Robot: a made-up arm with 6 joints. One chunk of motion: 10 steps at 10 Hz.
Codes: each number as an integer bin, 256 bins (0 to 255) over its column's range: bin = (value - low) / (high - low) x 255, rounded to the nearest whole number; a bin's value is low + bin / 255 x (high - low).
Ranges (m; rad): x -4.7..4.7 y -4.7..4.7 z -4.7..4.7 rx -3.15..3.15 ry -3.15..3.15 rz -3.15..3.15
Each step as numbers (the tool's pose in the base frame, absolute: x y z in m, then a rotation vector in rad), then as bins.
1 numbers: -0.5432 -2.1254 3.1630 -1.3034 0.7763 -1.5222
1 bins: 113 70 213 75 159 66
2 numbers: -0.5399 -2.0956 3.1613 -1.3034 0.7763 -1.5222
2 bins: 113 71 213 75 159 66
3 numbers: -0.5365 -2.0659 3.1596 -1.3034 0.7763 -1.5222
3 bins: 113 71 213 75 159 66
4 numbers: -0.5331 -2.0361 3.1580 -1.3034 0.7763 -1.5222
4 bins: 113 72 213 75 159 66
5 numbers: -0.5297 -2.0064 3.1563 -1.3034 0.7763 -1.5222
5 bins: 113 73 213 75 159 66
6 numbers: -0.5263 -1.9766 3.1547 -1.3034 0.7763 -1.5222
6 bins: 113 74 213 75 159 66
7 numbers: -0.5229 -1.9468 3.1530 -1.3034 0.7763 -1.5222
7 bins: 113 75 213 75 159 66
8 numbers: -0.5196 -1.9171 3.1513 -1.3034 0.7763 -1.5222
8 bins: 113 75 213 75 159 66
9 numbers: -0.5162 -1.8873 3.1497 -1.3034 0.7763 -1.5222
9 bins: 113 76 213 75 159 66
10 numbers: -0.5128 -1.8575 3.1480 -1.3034 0.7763 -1.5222
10 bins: 114 77 213 75 159 66
